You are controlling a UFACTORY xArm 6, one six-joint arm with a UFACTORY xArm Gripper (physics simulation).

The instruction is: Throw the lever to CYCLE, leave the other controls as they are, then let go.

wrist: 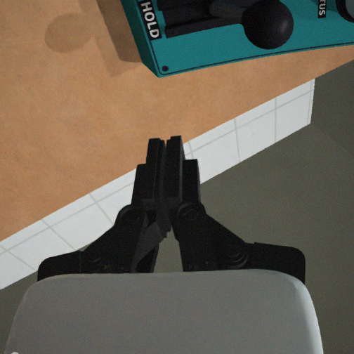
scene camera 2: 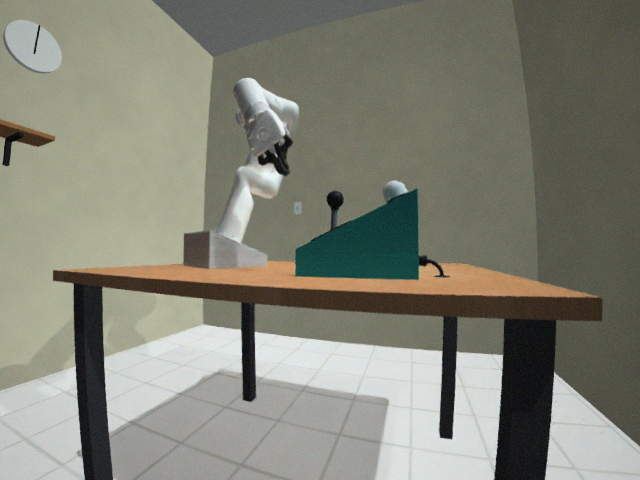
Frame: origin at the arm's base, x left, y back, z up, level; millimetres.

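Seen in the pictures: gripper, between the fingertips: (scene camera 2: 285,173); arm's base, origin of its link: (scene camera 2: 226,244).
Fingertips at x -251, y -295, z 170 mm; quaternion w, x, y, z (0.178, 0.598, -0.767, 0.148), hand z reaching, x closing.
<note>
Offsets run from my fingertips to a thing's middle. "spot": to the spot under its first point.
The control box @(dx +162, dy -212, dz -163 mm) (scene camera 2: 361,248) (wrist: 200,55) is a green wedge on the table. Its lever has a black ball knob (scene camera 2: 334,199) (wrist: 268,24) on a grey shaft. In the wrist view the lever rises from a dark slot and leans away from the HOLD label (wrist: 150,20); the CYCLE label does not show there. In the scene view the lever stands nearly upright above the sloping face. My gripper (scene camera 2: 285,172) (wrist: 169,156) is shut and empty, above and to the left of the lever in the scene view, touching nothing.
A pale dome @(spot: dx -64, dy -259, dz -68 mm) (scene camera 2: 395,191) sits high on the box's slope. A black cable @(spot: dx -30, dy -344, dz -219 mm) (scene camera 2: 434,263) leaves the back of the box. The wooden table (scene camera 2: 330,300) (wrist: 65,125) carries the box and the arm's grey base (scene camera 2: 224,251).
</note>
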